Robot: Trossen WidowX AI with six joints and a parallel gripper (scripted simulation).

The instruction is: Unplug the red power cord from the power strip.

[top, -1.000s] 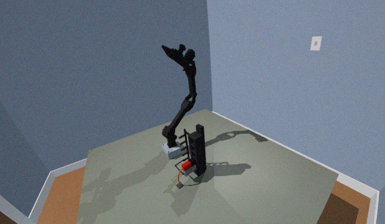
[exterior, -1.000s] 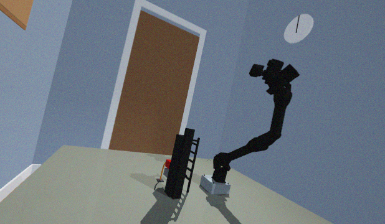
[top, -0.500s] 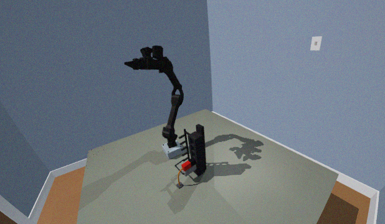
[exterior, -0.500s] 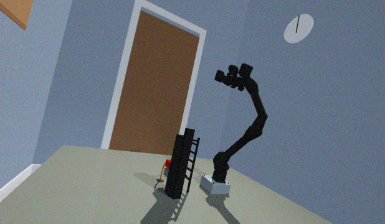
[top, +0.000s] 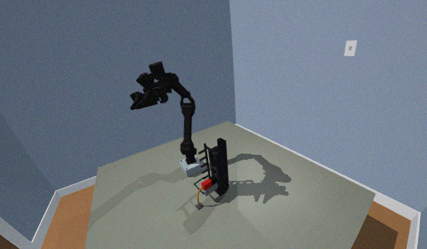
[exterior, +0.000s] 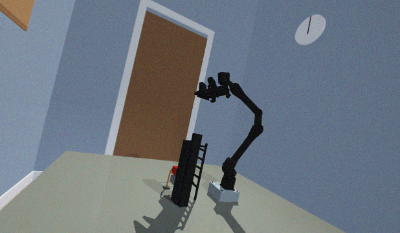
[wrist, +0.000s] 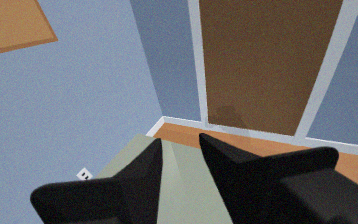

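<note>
The red plug lies 6 cm ahead of my gripper tip, 23 cm to the left of it and 41 cm below it.
</note>
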